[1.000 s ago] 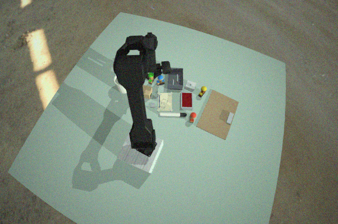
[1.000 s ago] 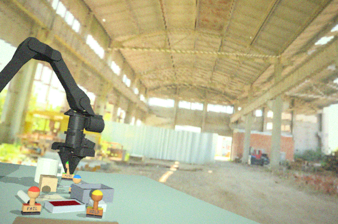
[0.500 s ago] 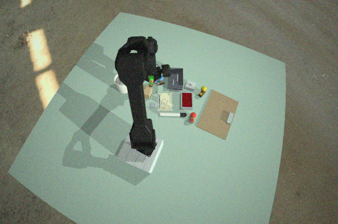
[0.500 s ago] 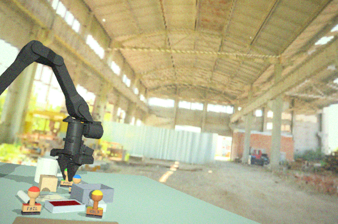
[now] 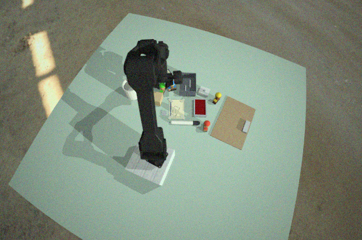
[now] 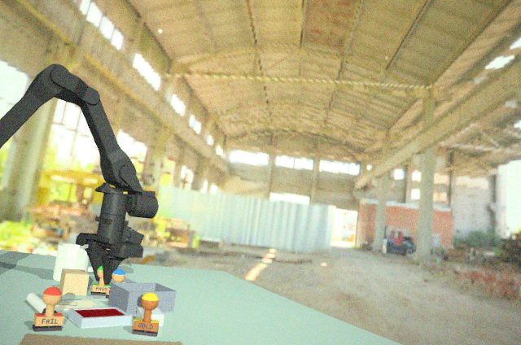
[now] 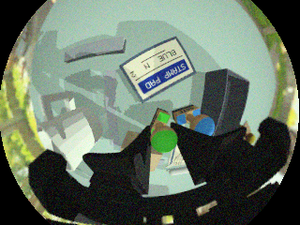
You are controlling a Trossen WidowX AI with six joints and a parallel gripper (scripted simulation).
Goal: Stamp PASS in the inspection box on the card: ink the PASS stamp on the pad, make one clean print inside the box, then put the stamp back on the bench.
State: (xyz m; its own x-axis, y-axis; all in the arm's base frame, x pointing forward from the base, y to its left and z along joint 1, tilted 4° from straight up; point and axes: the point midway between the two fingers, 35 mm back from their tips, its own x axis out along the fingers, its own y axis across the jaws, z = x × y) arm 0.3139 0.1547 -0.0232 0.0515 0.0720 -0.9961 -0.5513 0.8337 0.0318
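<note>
Right now my gripper tip is right at the PASS stamp. Also, from my gripper tip: blue-knob stamp 30 mm ahead, 40 mm to the right, 10 mm below; then cardboard box 60 mm behind; then grey tray 80 mm ahead, 100 mm to the right, 20 mm below.
</note>
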